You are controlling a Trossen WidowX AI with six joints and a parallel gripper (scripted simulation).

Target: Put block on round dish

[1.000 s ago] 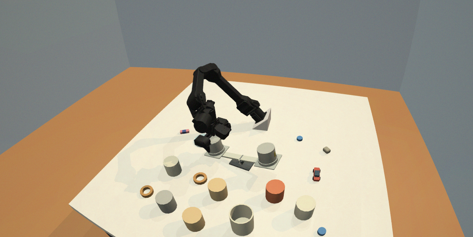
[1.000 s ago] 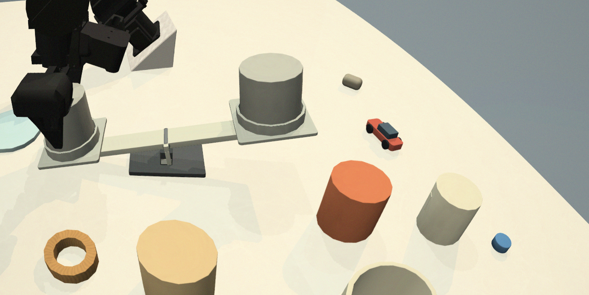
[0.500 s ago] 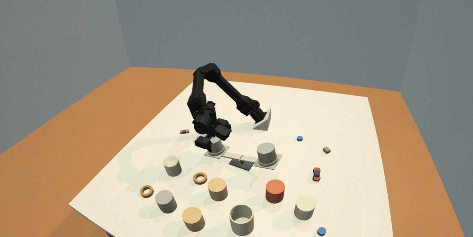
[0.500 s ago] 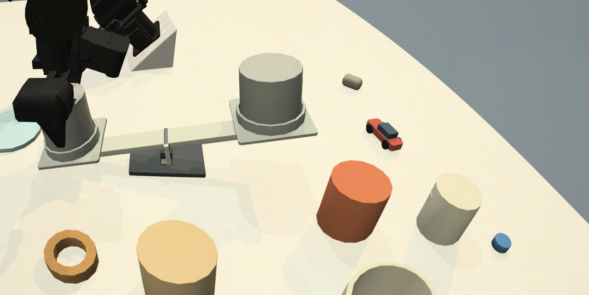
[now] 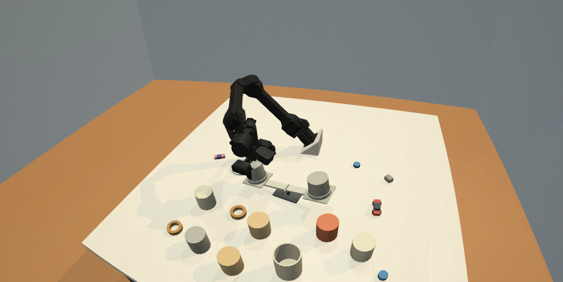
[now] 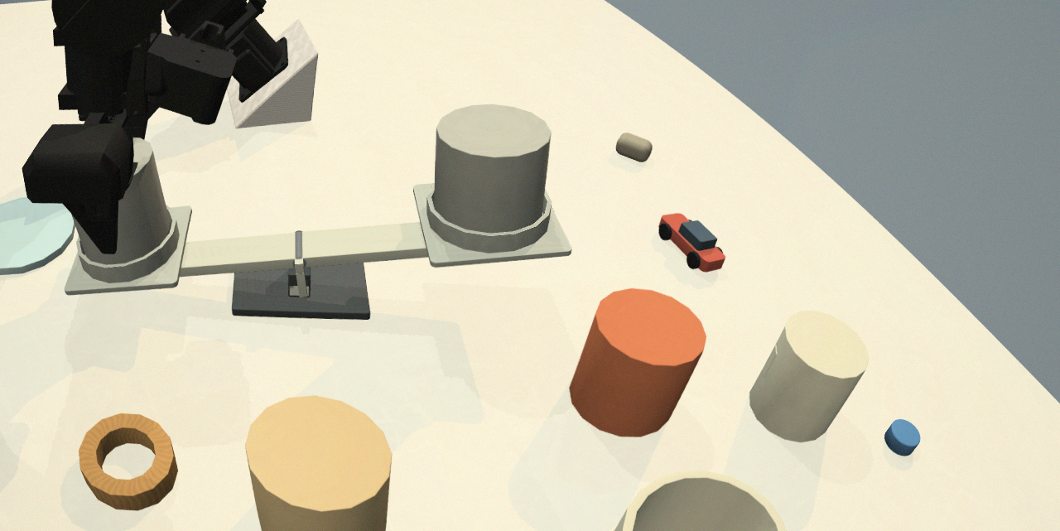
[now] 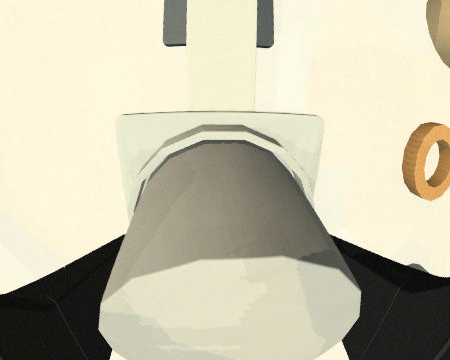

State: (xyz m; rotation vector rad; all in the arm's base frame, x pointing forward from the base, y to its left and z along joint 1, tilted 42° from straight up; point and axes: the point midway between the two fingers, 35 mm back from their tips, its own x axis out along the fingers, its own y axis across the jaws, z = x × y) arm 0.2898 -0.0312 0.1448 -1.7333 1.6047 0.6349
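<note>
Right now the pale blue round dish is 7 cm behind my gripper tip, 11 cm to the right of it and 5 cm below it. Also, from my gripper tip: pale green block 1 cm below; then toy car 1 cm behind, 47 cm to the left, 4 cm below; then pink-and-blue eraser 9 cm behind, 24 cm to the right, 5 cm below.
</note>
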